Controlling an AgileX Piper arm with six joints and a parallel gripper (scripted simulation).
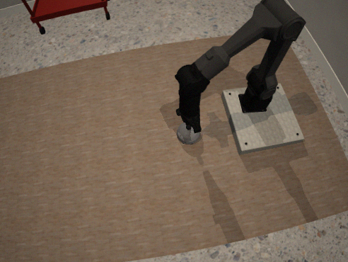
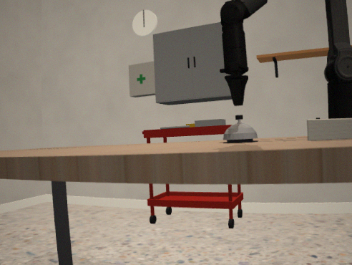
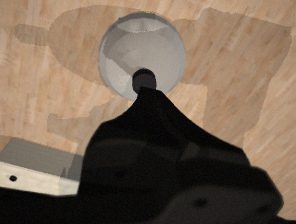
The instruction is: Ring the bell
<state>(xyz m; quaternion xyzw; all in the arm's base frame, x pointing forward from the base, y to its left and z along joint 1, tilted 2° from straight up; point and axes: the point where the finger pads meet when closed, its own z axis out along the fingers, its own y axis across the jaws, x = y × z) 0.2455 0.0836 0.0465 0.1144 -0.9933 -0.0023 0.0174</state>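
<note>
The button is 4 cm below my hand. Round my hand: bell (6 cm below).
</note>
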